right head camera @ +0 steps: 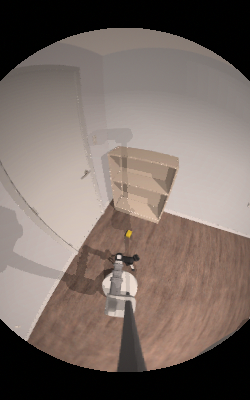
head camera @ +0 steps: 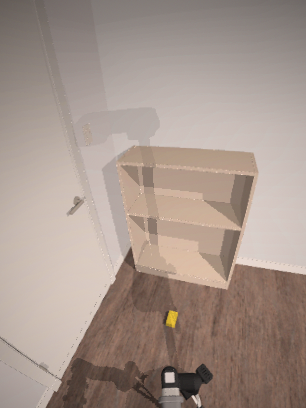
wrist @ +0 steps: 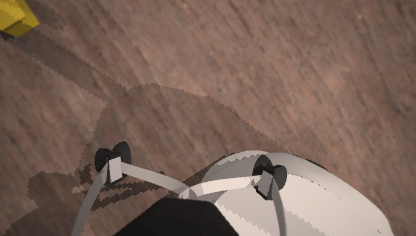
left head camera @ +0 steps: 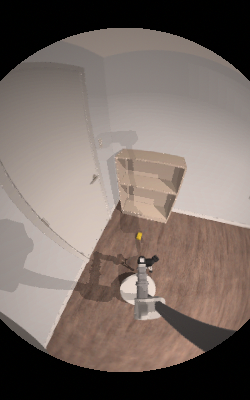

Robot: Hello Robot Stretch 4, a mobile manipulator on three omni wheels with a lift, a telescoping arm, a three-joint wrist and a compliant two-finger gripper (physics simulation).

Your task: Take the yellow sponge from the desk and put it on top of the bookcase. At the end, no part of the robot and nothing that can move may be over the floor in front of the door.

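Places are measured from the robot's base along level axes (x right, y ahead, z up), in centimetres.
Pixels of known places: gripper, fingertip midpoint: [right head camera: 129, 264] [wrist: 193, 162].
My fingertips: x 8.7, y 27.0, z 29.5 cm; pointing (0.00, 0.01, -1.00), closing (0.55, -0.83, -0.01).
For each thing: its top centre in the pictures, then the offset to it from my fingertips. "pt": a spot on its surface instead.
- yellow sponge, top centre: [head camera: 171, 317] [right head camera: 128, 232] [left head camera: 139, 235] dx -4.7, dy +51.4, dz -27.8 cm
- bookcase, surface spot: [head camera: 190, 158] pt dx +10.8, dy +95.6, dz +73.7 cm
The yellow sponge [head camera: 172, 318] [left head camera: 139, 236] [right head camera: 129, 233] [wrist: 17, 19] lies on the floor in front of the bookcase [head camera: 190, 158] [left head camera: 152, 157] [right head camera: 145, 153], to the right of the door. In the wrist view part of it shows at the top left corner, well away from the fingers. My gripper [wrist: 193, 162] is open with nothing between its fingertips. It is low over the floor, beside my base and on the near side of the sponge. The bookcase top is bare apart from a shadow. The desk does not show in these views.
The closed door [head camera: 35, 215] [left head camera: 50, 150] [right head camera: 40, 145] with its handle [head camera: 76, 205] stands along the left wall. The round white part of my base [left head camera: 128, 291] [right head camera: 131, 284] [wrist: 325, 195] is close to the gripper. The bookcase stands against the back wall near the corner.
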